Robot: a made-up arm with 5 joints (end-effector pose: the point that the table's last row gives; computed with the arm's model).
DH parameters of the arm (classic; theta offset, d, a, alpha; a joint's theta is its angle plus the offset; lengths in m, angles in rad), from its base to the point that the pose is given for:
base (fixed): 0 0.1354 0 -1.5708
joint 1: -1.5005 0 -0.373 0
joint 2: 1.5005 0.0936 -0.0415 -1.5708
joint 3: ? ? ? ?
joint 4: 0 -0.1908 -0.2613 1.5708
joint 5: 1.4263 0 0.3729 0
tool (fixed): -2.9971 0.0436 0 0
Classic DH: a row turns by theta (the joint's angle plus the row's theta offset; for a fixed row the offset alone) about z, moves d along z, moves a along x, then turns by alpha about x.
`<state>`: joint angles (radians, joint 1 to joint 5).
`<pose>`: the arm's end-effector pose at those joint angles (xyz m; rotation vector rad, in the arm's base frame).
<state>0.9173 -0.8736 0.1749 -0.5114 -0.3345</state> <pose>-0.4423 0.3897 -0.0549 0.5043 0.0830 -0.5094</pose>
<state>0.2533 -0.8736 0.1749 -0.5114 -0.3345</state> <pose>-0.2310 0.3897 -0.2871 0.6513 -0.5520 -0.3214</pose>
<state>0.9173 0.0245 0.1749 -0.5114 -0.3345</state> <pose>-0.3811 0.3897 0.0418 0.2425 0.9410 -0.7048</pose>
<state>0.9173 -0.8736 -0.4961 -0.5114 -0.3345</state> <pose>-0.6068 0.2696 -0.0477 0.4722 0.2494 0.1479</pose>
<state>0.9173 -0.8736 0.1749 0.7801 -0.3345</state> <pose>-0.4264 0.4552 0.0441 -0.7960 -0.0223 -0.4657</pose>
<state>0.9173 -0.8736 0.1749 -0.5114 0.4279</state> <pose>-0.5167 0.1573 -0.1869 0.4947 -0.1096 0.2366</pose>
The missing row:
joint 3: -1.5708 -0.0151 0.3753 1.5708
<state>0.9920 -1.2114 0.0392 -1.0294 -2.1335</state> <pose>0.0571 0.4257 0.0971 0.8136 0.9382 -1.8268</pose>
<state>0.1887 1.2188 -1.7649 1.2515 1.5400</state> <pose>0.4760 0.1747 0.1538 -0.2469 0.2903 -3.1025</pose>
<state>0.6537 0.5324 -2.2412 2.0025 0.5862</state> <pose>-0.0510 -0.3882 0.3816 -0.4391 -1.1724 1.9084</pose>
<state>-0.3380 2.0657 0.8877 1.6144 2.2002</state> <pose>0.6117 0.0914 -0.8456 -0.8648 -2.4847 -0.8102</pose>
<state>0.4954 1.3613 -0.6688 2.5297 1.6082</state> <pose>0.2674 0.9072 0.1961 0.7829 -0.9692 -2.2763</pose>
